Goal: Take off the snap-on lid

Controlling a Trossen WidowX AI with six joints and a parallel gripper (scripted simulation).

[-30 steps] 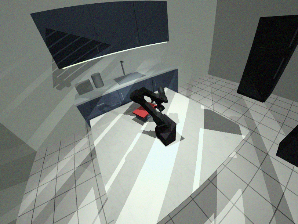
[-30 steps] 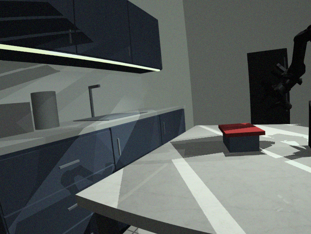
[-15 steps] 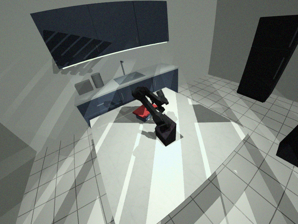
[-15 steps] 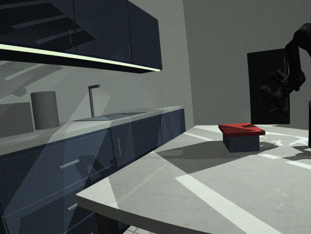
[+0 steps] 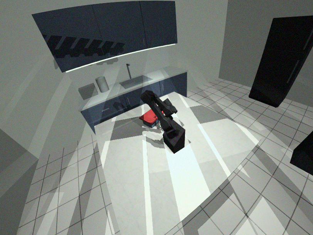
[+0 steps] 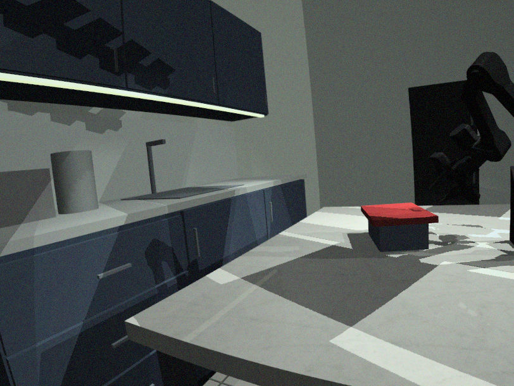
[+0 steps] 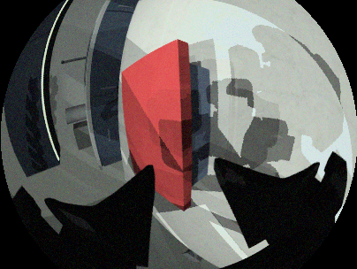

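Now: gripper tip 120 mm short of the red lid, 40 mm above it and 30 mm to the right of it. Also, from my gripper tip: storage box: 120 mm ahead, 90 mm below, 30 mm to the left.
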